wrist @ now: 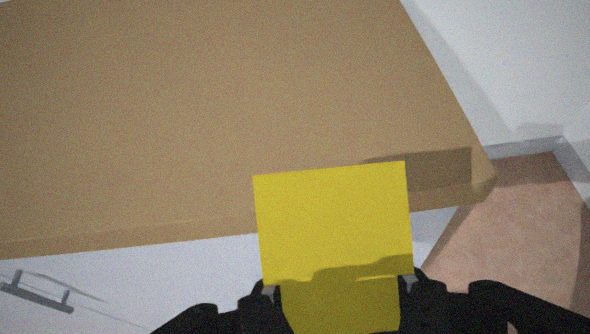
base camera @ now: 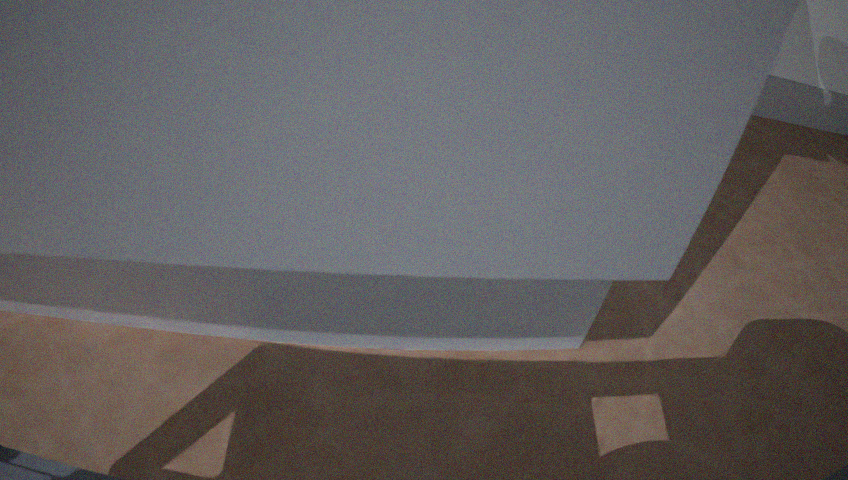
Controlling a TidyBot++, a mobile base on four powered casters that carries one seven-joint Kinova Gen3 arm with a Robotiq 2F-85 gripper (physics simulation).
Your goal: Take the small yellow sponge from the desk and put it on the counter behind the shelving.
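Frame: origin at the arm's base, x ahead, y left, z up, level; millimetres.
Seen in the pictures: gripper, fingertip midpoint: (wrist: 337, 282).
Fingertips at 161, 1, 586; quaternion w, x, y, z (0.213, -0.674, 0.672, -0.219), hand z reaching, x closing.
A point is followed by its place in that frame, as x, y, z.
The yellow sponge (wrist: 334, 220) @(174, 1, 630) is between the two black fingers of my gripper (wrist: 337, 282) @(161, 1, 586) at the lower middle of the wrist view. The gripper is shut on it. The sponge is held above the front edge of the tan counter (wrist: 210, 110) @(373, 115, 513), near its right end, and hides part of that edge. A dark shadow lies on the counter top just right of the sponge. The base camera view does not show the sponge or the gripper.
A large grey cabinet side (base camera: 380, 142) @(267, 22, -165) fills much of the base camera view, with a recessed base below. Brown floor (base camera: 773, 237) @(502, -470, -397) (wrist: 520, 235) @(534, -705, -396) lies right of it, with shadows. White cabinet fronts with a grey handle (wrist: 37, 297) @(224, 406, 353) are below the counter. A white wall (wrist: 540, 60) @(890, -707, 101) stands at right.
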